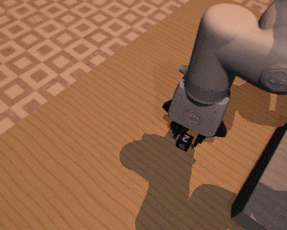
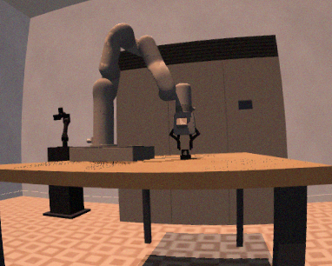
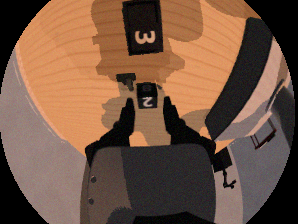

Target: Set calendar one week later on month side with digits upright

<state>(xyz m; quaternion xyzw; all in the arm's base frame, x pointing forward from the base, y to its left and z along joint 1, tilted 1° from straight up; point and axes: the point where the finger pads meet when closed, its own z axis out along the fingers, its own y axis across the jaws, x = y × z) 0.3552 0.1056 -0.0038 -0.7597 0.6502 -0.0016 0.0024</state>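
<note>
Now: the black digit cube 40 mm below my hand. The rest, counted from my hand: black cube 90 mm to the right, 30 mm below, 10 mm ahead.
</note>
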